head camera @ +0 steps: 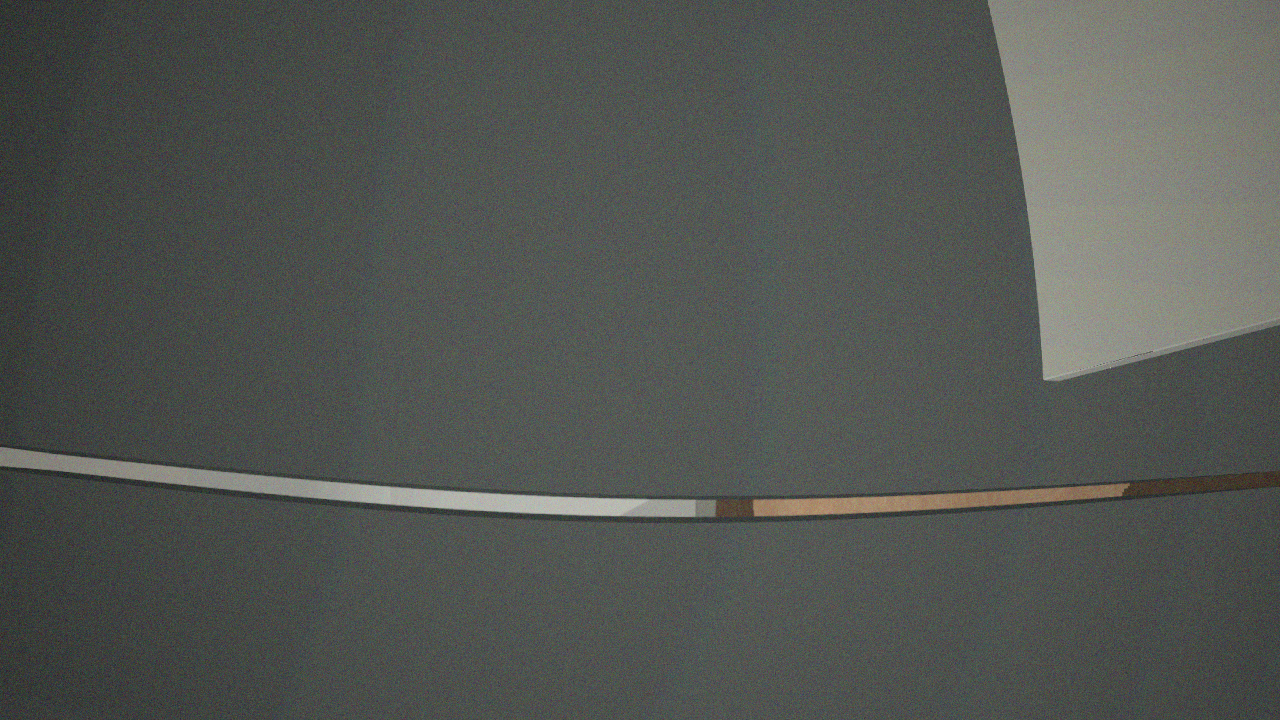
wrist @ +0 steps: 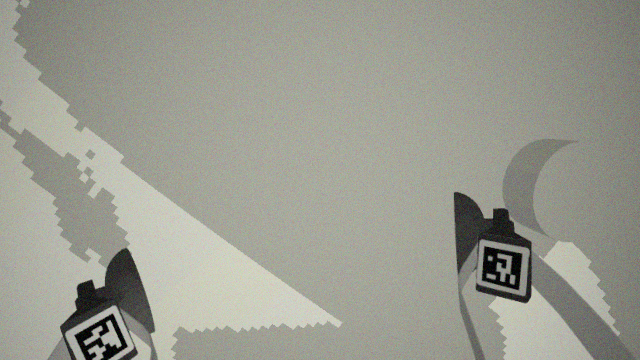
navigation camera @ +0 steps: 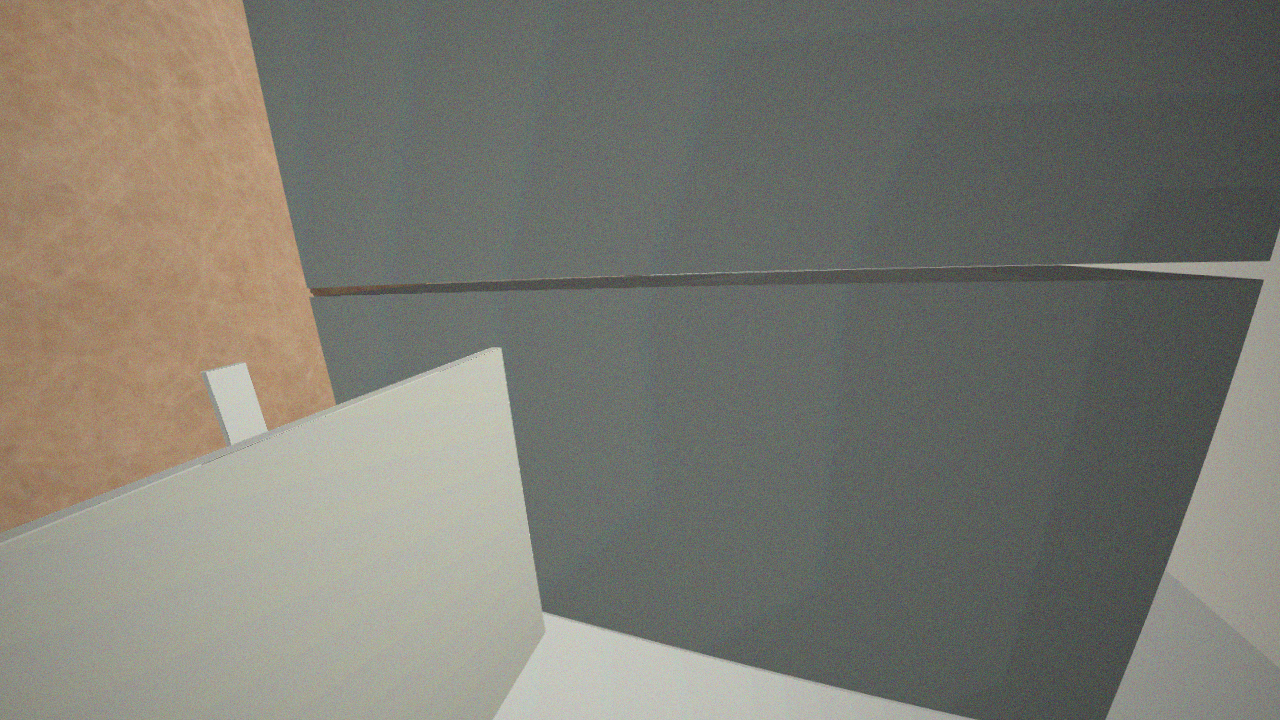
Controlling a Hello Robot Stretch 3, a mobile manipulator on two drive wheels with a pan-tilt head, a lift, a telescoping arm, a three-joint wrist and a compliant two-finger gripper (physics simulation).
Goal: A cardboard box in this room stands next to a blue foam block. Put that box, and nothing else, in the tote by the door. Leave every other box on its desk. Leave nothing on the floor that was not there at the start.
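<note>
My gripper is open in the wrist view, its two dark fingertips wide apart with a marker tag behind each. Between and beyond them is a pale surface crossed by jagged shadows and bright patches, with a curved crescent shadow near the right finger. Nothing is between the fingers. The cardboard box, the blue foam block and the tote do not show in the head, navigation or wrist views.
Large dark grey panels with a narrow gap between them fill much of the head and navigation views. A pale flat panel stands in front of them. A tan surface lies at the navigation view's left, with a pale strip against it.
</note>
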